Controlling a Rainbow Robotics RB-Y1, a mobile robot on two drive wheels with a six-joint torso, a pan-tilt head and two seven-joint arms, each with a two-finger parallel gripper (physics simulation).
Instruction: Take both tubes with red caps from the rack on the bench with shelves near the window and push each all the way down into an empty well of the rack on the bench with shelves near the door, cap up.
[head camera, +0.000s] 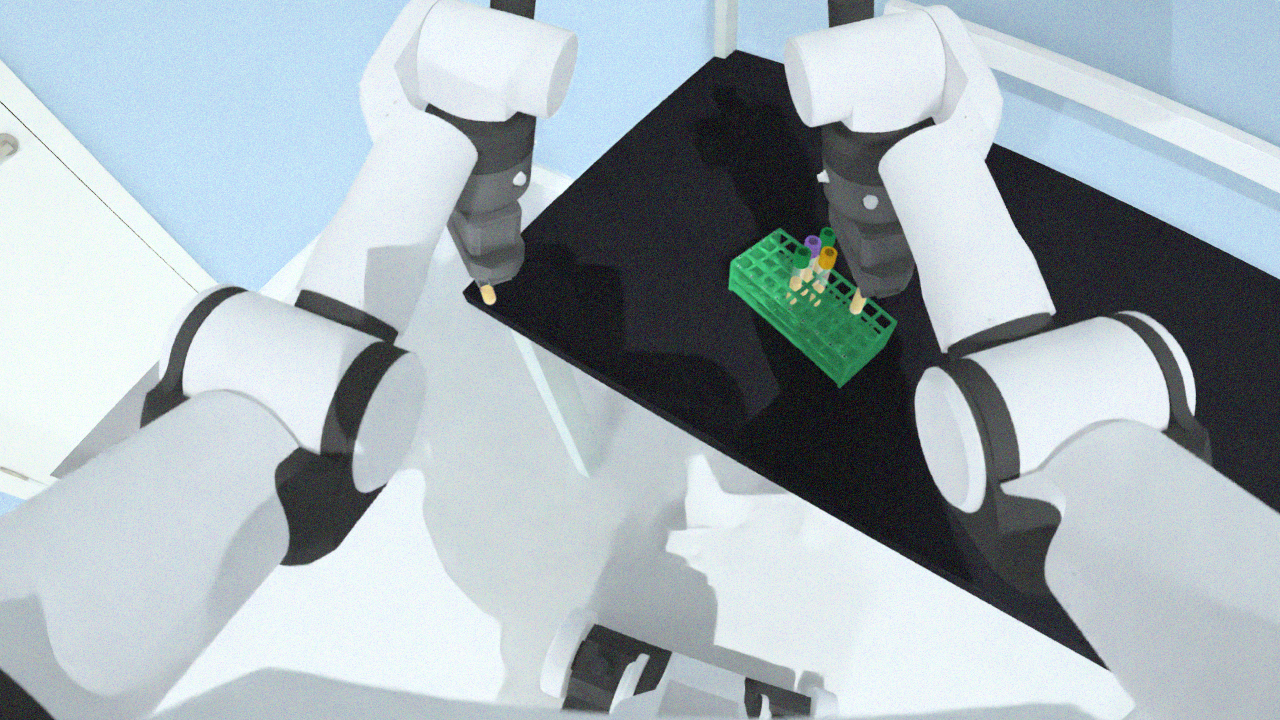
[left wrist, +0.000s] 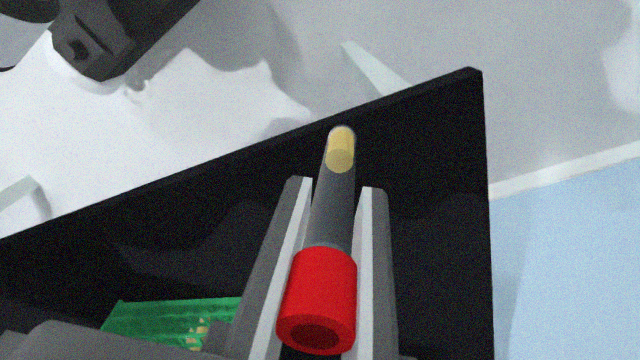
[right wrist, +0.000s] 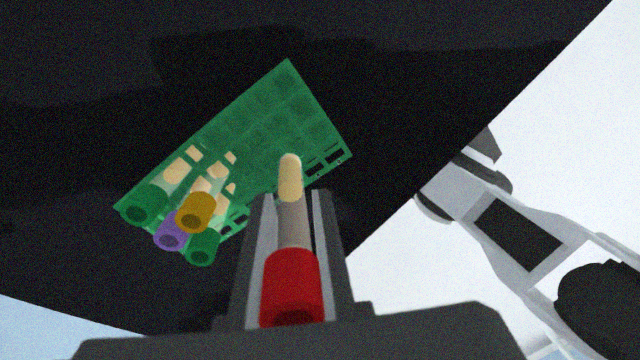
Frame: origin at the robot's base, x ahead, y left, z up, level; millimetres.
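Where they show: left gripper, fingertip midpoint: (head camera: 481, 273) (left wrist: 334, 198); right gripper, fingertip midpoint: (head camera: 865, 284) (right wrist: 293, 204).
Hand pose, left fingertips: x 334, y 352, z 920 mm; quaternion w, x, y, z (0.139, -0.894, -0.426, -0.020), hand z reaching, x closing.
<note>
Each offset is from my left fingertips to the top centre of the thing. Level surfaces: height alone.
My left gripper (head camera: 487, 279) (left wrist: 334, 198) is shut on a red-capped tube {dy +0, dx +0, dz +53 mm} (left wrist: 320, 295), cap toward the wrist and pale tip pointing down, over the bench's left corner in the head view. My right gripper (head camera: 863, 293) (right wrist: 293, 204) is shut on another red-capped tube {dy -386, dx +127, dz +38 mm} (right wrist: 291, 280), which it holds above the right end of the green rack {dy -336, dx +164, dz -100 mm} (head camera: 841, 353) (left wrist: 150, 315) (right wrist: 280, 120). Whether this tube's tip touches the rack cannot be told. The rack holds two green-capped tubes, a purple-capped one {dy -322, dx +184, dz -38 mm} (head camera: 812, 243) (right wrist: 171, 232) and an orange-capped one {dy -341, dx +173, dz -38 mm} (head camera: 827, 257) (right wrist: 196, 210), grouped away from the held tube.
The rack stands on a black bench top {dz -157 mm} (head camera: 626, 313) (left wrist: 435, 150) (right wrist: 425, 90), whose front edge runs diagonally across the head view. A light blue wall (head camera: 223, 107) is behind, with a white door (head camera: 80, 268) at the left. Part of the robot's base (head camera: 698, 671) shows at the bottom.
</note>
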